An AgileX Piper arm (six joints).
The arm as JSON. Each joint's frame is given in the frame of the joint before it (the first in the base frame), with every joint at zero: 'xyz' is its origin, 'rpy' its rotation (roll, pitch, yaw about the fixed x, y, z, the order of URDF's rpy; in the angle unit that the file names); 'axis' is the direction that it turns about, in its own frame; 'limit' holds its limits. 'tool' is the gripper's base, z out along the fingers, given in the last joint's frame.
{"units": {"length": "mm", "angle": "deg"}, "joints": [
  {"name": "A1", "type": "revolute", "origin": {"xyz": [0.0, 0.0, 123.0], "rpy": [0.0, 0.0, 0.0]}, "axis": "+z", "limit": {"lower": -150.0, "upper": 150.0}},
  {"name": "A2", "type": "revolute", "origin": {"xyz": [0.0, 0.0, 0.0], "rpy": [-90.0, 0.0, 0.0]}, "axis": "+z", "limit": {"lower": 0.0, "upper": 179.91}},
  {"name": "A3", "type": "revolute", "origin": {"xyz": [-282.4, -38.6, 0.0], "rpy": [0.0, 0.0, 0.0]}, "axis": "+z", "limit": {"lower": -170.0, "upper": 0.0}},
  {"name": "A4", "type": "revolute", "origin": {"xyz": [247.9, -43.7, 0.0], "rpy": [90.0, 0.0, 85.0]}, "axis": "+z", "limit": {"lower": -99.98, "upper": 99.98}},
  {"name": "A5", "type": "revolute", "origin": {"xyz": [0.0, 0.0, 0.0], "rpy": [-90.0, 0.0, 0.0]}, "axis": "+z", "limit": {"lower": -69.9, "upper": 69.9}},
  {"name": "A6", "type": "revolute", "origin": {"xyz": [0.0, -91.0, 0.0], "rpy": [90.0, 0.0, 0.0]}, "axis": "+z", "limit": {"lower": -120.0, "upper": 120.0}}
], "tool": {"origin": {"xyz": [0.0, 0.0, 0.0], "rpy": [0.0, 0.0, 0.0]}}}
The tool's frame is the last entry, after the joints.
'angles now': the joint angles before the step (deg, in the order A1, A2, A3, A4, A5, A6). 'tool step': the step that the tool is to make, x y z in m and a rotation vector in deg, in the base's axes. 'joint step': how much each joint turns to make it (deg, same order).
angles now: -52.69, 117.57, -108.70, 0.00, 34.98, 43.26
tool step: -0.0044, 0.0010, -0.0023, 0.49, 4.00, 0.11
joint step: -0.01, -0.14, -0.01, -2.88, 2.96, 0.00
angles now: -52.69, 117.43, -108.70, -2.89, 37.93, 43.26
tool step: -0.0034, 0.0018, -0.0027, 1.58, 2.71, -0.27
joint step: 0.00, -0.08, 0.00, -1.37, 3.00, 0.25
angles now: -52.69, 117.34, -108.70, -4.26, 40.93, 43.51
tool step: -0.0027, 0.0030, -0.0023, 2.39, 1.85, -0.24
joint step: -0.01, -0.13, -0.02, -0.01, 3.18, 0.00
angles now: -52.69, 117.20, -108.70, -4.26, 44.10, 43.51
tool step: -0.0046, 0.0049, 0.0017, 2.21, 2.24, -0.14
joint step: 0.00, -0.70, 0.03, -0.31, 3.78, -0.18
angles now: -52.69, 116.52, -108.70, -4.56, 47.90, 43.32
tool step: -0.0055, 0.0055, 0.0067, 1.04, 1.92, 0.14
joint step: -0.01, -1.21, 0.01, -0.57, 3.16, -0.50
